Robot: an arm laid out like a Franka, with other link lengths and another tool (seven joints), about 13 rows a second.
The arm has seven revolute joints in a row. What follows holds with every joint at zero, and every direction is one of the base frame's. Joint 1 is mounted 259.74 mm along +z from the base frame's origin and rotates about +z. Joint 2 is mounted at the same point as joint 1 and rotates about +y. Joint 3 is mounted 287.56 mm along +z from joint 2 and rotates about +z. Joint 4 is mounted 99.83 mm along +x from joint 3 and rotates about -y. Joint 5 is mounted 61.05 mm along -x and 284.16 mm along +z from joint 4 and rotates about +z. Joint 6 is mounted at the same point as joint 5 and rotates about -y. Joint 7 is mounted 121.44 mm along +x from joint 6 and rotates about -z. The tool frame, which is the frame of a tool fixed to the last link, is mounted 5 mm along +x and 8 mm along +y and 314.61 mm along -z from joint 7; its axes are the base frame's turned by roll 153.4, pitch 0 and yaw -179.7 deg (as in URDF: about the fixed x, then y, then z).
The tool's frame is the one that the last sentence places.
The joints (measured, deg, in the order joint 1, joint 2, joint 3, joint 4, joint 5, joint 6, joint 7), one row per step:
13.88 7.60 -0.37 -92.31 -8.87 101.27 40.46
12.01 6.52 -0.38 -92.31 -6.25 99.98 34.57
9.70 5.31 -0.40 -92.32 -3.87 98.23 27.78
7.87 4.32 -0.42 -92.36 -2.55 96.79 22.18
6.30 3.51 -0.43 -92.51 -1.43 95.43 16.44
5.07 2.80 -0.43 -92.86 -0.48 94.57 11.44
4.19 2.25 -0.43 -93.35 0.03 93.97 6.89
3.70 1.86 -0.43 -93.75 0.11 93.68 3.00
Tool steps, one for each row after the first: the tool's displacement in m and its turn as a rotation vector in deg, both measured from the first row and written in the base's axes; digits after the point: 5 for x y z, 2 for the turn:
-0.00700 -0.00685 0.00586 2.16 1.47 3.36
-0.01576 -0.01863 0.01241 4.13 3.01 7.30
-0.02299 -0.03007 0.01792 5.24 4.04 10.79
-0.03084 -0.03937 0.02126 6.22 5.15 14.76
-0.03727 -0.04576 0.02345 7.11 5.90 18.43
-0.04311 -0.05101 0.02377 7.61 6.64 22.03
-0.04692 -0.05485 0.02388 7.66 7.15 25.40

